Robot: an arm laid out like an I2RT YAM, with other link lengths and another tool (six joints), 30 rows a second.
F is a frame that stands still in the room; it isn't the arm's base.
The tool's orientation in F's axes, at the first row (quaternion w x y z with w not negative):
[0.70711, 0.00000, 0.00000, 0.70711]
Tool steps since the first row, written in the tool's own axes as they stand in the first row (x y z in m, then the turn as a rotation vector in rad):
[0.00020, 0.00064, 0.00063, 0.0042, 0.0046, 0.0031]
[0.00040, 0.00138, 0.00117, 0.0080, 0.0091, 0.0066]
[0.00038, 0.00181, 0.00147, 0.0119, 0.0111, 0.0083]
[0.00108, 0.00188, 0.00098, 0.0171, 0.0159, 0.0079]
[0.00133, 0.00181, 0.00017, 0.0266, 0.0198, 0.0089]
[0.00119, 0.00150, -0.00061, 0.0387, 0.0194, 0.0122]
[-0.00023, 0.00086, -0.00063, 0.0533, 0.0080, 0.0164]
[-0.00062, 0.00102, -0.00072, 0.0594, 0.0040, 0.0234]
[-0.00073, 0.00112, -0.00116, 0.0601, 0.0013, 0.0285]
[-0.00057, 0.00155, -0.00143, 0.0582, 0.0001, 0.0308]
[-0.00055, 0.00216, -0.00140, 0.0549, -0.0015, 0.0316]
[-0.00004, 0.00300, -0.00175, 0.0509, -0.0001, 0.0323]
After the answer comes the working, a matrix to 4 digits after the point.
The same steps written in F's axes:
[-0.00064, 0.00020, 0.00063, -0.0046, 0.0042, 0.0031]
[-0.00138, 0.00040, 0.00117, -0.0091, 0.0080, 0.0066]
[-0.00181, 0.00038, 0.00147, -0.0111, 0.0119, 0.0083]
[-0.00188, 0.00108, 0.00098, -0.0159, 0.0171, 0.0079]
[-0.00181, 0.00133, 0.00017, -0.0198, 0.0266, 0.0089]
[-0.00150, 0.00119, -0.00061, -0.0194, 0.0387, 0.0122]
[-0.00086, -0.00023, -0.00063, -0.0080, 0.0533, 0.0164]
[-0.00102, -0.00062, -0.00072, -0.0040, 0.0594, 0.0234]
[-0.00112, -0.00073, -0.00116, -0.0013, 0.0601, 0.0285]
[-0.00155, -0.00057, -0.00143, -0.0001, 0.0582, 0.0308]
[-0.00216, -0.00055, -0.00140, 0.0015, 0.0549, 0.0316]
[-0.00300, -0.00004, -0.00175, 0.0001, 0.0509, 0.0323]

The tool's axes in the first row as the columns of a matrix, in F's axes (rounded; the answer above uses it unrounded):
[0.0000, -1.0000, 0.0000]
[1.0000, 0.0000, 0.0000]
[0.0000, 0.0000, 1.0000]

